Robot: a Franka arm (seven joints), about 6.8 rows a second.
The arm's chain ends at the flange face. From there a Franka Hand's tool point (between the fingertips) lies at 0.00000 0.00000 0.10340 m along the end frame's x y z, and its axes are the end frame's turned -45 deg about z.
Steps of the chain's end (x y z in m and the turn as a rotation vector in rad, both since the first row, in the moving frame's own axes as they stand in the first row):
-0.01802, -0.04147, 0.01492, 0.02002, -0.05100, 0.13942
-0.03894, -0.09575, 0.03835, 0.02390, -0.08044, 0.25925
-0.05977, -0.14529, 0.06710, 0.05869, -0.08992, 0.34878
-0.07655, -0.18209, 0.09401, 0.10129, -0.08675, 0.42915
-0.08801, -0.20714, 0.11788, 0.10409, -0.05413, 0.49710
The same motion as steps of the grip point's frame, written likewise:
0.01469, -0.04740, 0.01477, 0.05022, -0.02191, 0.13942
0.03707, -0.10331, 0.03799, 0.07378, -0.03998, 0.25925
0.06011, -0.15602, 0.06651, 0.10508, -0.02208, 0.34878
0.07856, -0.19595, 0.09311, 0.13296, 0.01028, 0.42915
0.09055, -0.21889, 0.11718, 0.11188, 0.03533, 0.49710

